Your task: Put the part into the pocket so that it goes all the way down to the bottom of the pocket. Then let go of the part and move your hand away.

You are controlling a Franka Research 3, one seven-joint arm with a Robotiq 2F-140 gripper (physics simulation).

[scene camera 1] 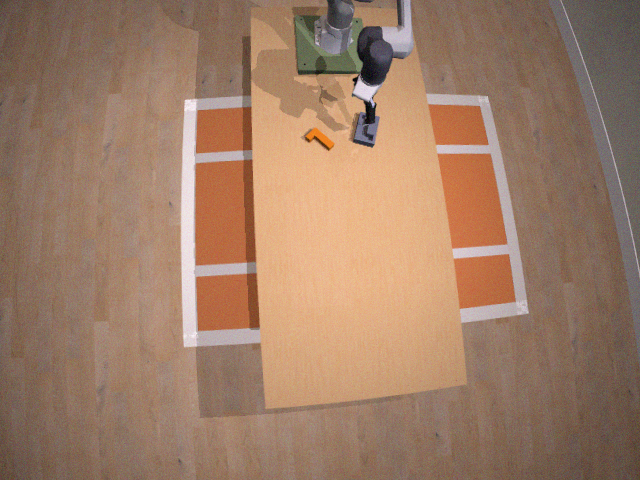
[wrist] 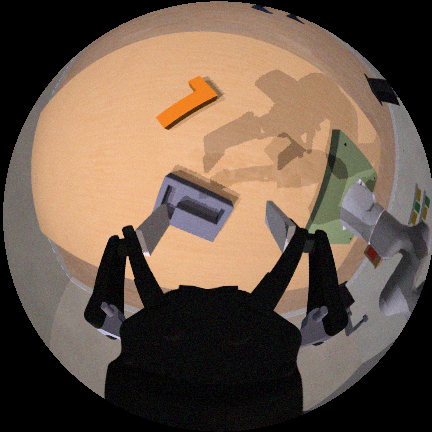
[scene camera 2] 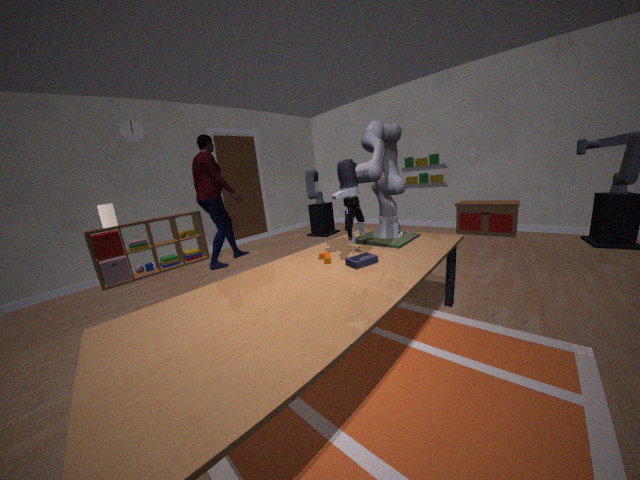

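The orange L-shaped part point(scene camera 1: 320, 139) point(scene camera 2: 326, 257) point(wrist: 187, 104) lies flat on the table, apart from the pocket block. The blue-grey block point(scene camera 1: 366, 135) point(scene camera 2: 361, 260) point(wrist: 200, 230) has an L-shaped pocket in its top; the part is outside it. My gripper point(wrist: 215, 212) is open, with a wide gap between its fingers. It is above the table, over the base side of the block. In the wrist view one fingertip covers a corner of the block. In scene camera 1 the dark fingers overlap the block's upper end. In scene camera 2 the gripper hangs behind the block.
The arm's green base plate point(scene camera 1: 330, 67) point(scene camera 2: 408, 239) point(wrist: 325, 200) is at the far end of the table point(scene camera 1: 356, 258) point(scene camera 2: 232, 335) point(wrist: 100, 135). The arm's shadow falls between the base plate and the part. A person point(scene camera 2: 211, 196) is in the room beyond the table.
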